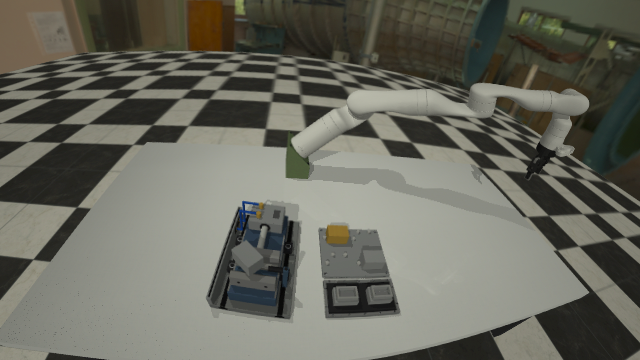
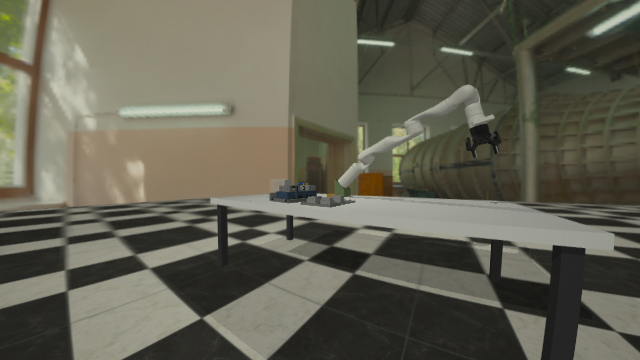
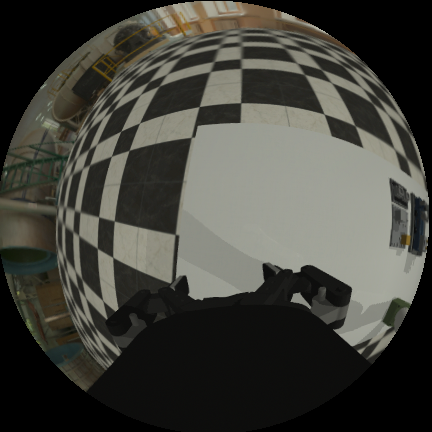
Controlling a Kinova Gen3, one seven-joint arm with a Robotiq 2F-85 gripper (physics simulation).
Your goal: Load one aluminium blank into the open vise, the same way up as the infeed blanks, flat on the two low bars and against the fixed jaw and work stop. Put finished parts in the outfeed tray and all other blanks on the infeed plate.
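Seen in the pictures: gripper, fingertip midpoint: (image 1: 531,175) (image 2: 486,156) (image 3: 224,278); arm's base, origin of the base link: (image 1: 298,148) (image 2: 342,183).
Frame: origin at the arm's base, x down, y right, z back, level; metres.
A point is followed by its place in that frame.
My gripper (image 1: 529,175) @(x -0.145, y -0.908, z -0.241 m) (image 2: 486,153) @(x -0.145, y -0.908, z -0.241 m) (image 3: 224,278) @(x -0.145, y -0.908, z -0.241 m) is open and empty, high at the table's right end and far from the blanks. The blue and grey vise (image 1: 253,295) @(x 0.041, y 0.097, z -0.568 m) (image 2: 290,195) @(x 0.061, y 0.046, z -0.552 m) stands left of the infeed plate. A grey block (image 1: 248,257) @(x -0.031, y 0.109, z -0.516 m) lies skewed and tilted on top of the vise, hiding part of the jaw gap. The grey infeed plate (image 1: 345,271) @(x 0.093, y -0.134, z -0.465 m) bears an orange block (image 1: 337,234) @(x 0.057, y -0.116, z -0.363 m) (image 3: 405,240) at its back left and a grey blank (image 1: 373,259) @(x 0.057, y -0.207, z -0.450 m) at its right. The black outfeed tray (image 1: 362,314) @(x 0.090, y -0.159, z -0.593 m) holds two grey parts with recessed tops (image 1: 345,295) @(x 0.074, y -0.119, z -0.547 m) (image 1: 380,294) @(x 0.074, y -0.211, z -0.548 m).
The arm's green base mount (image 1: 298,167) @(x 0.049, y -0.005, z -0.058 m) (image 3: 395,312) stands at the back of the white table (image 1: 450,250) @(x 0.101, y -0.525, z -0.397 m) (image 2: 425,210) @(x 0.101, y -0.660, z -0.450 m) (image 3: 280,190) @(x 0.101, y -0.820, z -0.417 m). Blue tubes with orange tips (image 1: 243,212) @(x -0.006, y 0.144, z -0.362 m) rise at the back left of the vise. A grey tray wall (image 1: 223,257) @(x 0.052, y 0.184, z -0.468 m) runs along the vise's left side.
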